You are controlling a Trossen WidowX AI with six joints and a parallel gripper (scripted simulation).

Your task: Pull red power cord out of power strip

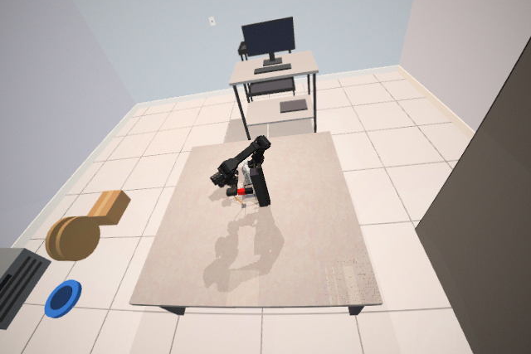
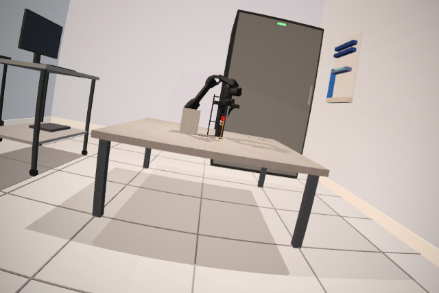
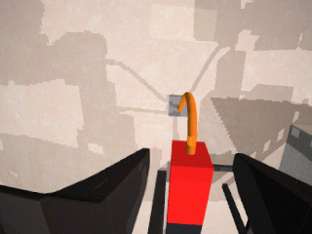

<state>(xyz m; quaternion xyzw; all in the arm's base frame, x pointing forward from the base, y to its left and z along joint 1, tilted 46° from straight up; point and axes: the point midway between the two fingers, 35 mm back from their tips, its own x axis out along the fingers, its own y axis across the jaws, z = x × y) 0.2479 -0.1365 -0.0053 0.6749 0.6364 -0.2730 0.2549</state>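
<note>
The red plug lies 50 mm to the left of my gripper tip and 10 mm below it.
</note>
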